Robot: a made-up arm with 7 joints. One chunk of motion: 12 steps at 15 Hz.
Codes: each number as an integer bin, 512 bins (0 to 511) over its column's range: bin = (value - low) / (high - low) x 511, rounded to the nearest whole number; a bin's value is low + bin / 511 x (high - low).
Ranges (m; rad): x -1..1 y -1..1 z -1..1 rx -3.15..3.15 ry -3.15..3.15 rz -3.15..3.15
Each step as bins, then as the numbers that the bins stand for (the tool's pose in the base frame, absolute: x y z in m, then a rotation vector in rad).
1 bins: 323 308 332 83 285 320
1 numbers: 0.2642 0.2055 0.2994 -2.1267 0.3637 0.7952
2 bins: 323 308 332 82 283 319
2 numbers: 0.2642 0.2055 0.2994 -2.1390 0.3390 0.7829
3 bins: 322 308 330 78 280 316
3 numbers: 0.2603 0.2055 0.2916 -2.1884 0.3021 0.7459
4 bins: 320 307 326 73 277 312
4 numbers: 0.2524 0.2016 0.2759 -2.2500 0.2651 0.6966
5 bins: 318 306 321 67 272 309
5 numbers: 0.2446 0.1977 0.2564 -2.3240 0.2034 0.6596
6 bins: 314 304 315 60 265 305
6 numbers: 0.2290 0.1898 0.2329 -2.4103 0.1171 0.6103
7 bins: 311 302 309 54 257 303
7 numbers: 0.2172 0.1820 0.2094 -2.4842 0.0185 0.5856
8 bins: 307 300 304 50 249 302
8 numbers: 0.2016 0.1742 0.1898 -2.5336 -0.0801 0.5733
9 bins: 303 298 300 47 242 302
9 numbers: 0.1859 0.1663 0.1742 -2.5705 -0.1664 0.5733
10 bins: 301 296 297 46 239 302
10 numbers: 0.1781 0.1585 0.1624 -2.5829 -0.2034 0.5733
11 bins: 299 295 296 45 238 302
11 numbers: 0.1703 0.1546 0.1585 -2.5952 -0.2158 0.5733
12 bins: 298 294 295 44 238 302
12 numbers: 0.1663 0.1507 0.1546 -2.6075 -0.2158 0.5733
